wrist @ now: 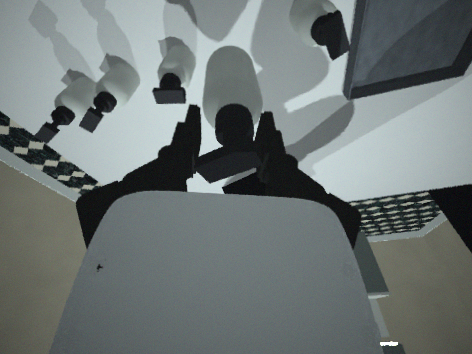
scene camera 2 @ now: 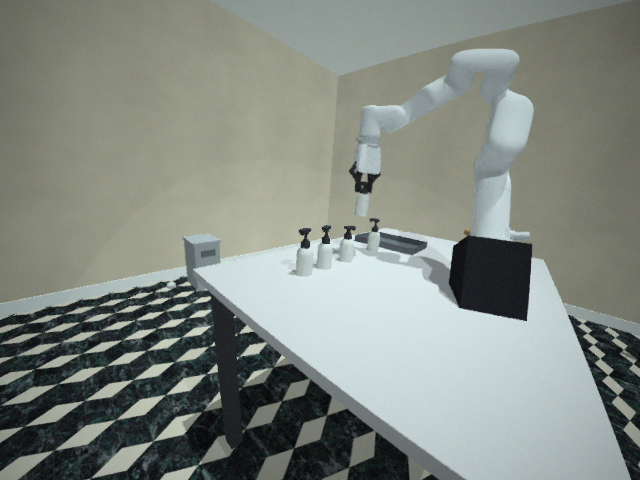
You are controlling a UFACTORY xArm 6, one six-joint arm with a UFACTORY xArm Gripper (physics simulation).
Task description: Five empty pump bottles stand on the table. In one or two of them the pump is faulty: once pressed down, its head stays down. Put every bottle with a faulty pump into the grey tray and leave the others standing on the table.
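Seen in the pictures: gripper, fingertip midpoint: (wrist: 229,124) (scene camera 2: 363,192); arm's base at its link origin: (scene camera 2: 487,244).
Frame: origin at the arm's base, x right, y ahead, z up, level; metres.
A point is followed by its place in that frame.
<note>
My gripper (scene camera 2: 363,191) @[x 0.006, y 0.432, z 0.109 m] (wrist: 229,124) @[x 0.006, y 0.432, z 0.109 m] is shut on a white pump bottle (scene camera 2: 361,205) @[x -0.016, y 0.421, z 0.061 m] (wrist: 232,75) @[x 0.015, y 0.456, z 0.084 m] with a black pump, held upright high above the table. Its head shows between the fingers in the wrist view. Four bottles stand on the table. The nearest one (scene camera 2: 304,261) @[x -0.319, y 0.408, z -0.093 m] (wrist: 75,96) @[x -0.280, y 0.438, z -0.079 m] and the second (scene camera 2: 324,256) @[x -0.230, y 0.407, z -0.095 m] (wrist: 120,79) @[x -0.188, y 0.435, z -0.088 m] have raised heads. The third (scene camera 2: 346,251) @[x -0.115, y 0.402, z -0.099 m] (wrist: 181,61) @[x -0.075, y 0.430, z -0.081 m] has its head lower, close to its collar. The fourth (scene camera 2: 373,241) @[x 0.098, y 0.411, z -0.095 m] (wrist: 306,15) @[x 0.104, y 0.438, z -0.067 m] has a raised head and stands beside the grey tray (scene camera 2: 405,250) @[x 0.193, y 0.301, z -0.126 m] (wrist: 410,83) @[x 0.308, y 0.269, z -0.120 m]. No bottle shows in the visible part of the tray.
The white table (scene camera 2: 392,330) @[x -0.370, y 0.103, z -0.141 m] has its far edge behind the bottles and tray. A large black box (scene camera 2: 493,279) @[x -0.105, y -0.034, z -0.063 m] stands in front of the robot's base. A grey cabinet (scene camera 2: 202,258) stands beyond the table's left corner.
</note>
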